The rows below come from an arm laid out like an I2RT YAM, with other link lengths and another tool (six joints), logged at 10 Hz.
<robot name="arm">
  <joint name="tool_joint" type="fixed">
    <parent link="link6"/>
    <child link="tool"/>
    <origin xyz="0.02 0.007 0.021" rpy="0.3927 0 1.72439"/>
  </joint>
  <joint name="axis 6" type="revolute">
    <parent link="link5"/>
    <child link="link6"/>
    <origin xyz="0.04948 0 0.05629" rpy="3.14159 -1.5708 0"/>
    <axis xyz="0 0 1"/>
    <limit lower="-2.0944" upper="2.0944"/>
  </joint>
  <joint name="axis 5" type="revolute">
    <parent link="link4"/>
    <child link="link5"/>
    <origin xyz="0.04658 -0.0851 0.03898" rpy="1.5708 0 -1.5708"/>
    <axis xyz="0 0 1"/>
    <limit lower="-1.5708" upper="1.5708"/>
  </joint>
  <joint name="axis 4" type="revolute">
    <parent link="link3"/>
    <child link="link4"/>
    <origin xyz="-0.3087 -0.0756 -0.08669" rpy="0 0 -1.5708"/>
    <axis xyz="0 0 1"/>
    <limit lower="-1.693" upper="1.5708"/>
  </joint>
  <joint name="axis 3" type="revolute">
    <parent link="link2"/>
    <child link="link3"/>
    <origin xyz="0.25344 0 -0.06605" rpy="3.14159 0 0"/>
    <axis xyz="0 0 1"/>
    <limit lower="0" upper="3.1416"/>
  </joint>
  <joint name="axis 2" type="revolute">
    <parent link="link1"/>
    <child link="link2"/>
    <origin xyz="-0.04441 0.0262 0.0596" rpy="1.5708 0 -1.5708"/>
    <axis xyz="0 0 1"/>
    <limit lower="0" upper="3.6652"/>
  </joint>
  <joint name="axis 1" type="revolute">
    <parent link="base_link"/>
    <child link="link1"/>
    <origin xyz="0 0 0.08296" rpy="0 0 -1.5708"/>
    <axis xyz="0 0 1"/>
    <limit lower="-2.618" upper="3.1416"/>
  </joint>
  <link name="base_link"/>
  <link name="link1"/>
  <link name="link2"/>
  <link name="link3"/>
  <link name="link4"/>
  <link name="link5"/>
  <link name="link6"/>
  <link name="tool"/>
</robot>
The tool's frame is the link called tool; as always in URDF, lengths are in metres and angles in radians.
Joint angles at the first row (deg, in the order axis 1, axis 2, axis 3, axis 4, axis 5, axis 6):
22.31, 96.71, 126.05, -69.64, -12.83, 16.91
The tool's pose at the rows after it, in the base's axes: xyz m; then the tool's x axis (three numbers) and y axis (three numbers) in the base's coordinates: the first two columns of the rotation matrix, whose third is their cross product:
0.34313 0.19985 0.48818 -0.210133 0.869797 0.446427 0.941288 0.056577 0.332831
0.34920 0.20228 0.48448 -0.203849 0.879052 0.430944 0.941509 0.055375 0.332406
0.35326 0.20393 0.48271 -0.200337 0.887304 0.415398 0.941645 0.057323 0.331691
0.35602 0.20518 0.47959 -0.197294 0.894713 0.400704 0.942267 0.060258 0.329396
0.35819 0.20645 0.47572 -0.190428 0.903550 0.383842 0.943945 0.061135 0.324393
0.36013 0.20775 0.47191 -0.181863 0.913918 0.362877 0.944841 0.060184 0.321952
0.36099 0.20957 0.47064 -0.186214 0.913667 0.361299 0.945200 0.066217 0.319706
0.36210 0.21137 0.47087 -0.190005 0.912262 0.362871 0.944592 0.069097 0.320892
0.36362 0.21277 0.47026 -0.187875 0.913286 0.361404 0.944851 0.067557 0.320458
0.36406 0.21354 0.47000 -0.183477 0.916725 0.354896 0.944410 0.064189 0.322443
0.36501 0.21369 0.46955 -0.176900 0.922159 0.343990 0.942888 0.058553 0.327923
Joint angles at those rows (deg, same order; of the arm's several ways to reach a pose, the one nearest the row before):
22.58, 98.04, 126.62, -69.43, -11.89, 16.62
22.76, 99.33, 127.50, -69.43, -10.81, 16.30
22.93, 100.60, 128.84, -69.96, -9.90, 15.86
23.09, 101.25, 129.14, -70.14, -9.08, 15.44
23.32, 101.76, 129.20, -70.38, -8.03, 15.13
23.63, 102.19, 129.15, -70.53, -6.61, 14.81
23.81, 102.56, 129.37, -70.57, -6.67, 14.67
23.96, 103.04, 129.98, -70.59, -6.77, 14.68
24.08, 103.52, 130.45, -70.63, -6.53, 14.79
24.26, 103.71, 130.67, -70.66, -5.88, 14.85
24.38, 103.80, 130.69, -70.51, -4.91, 14.81

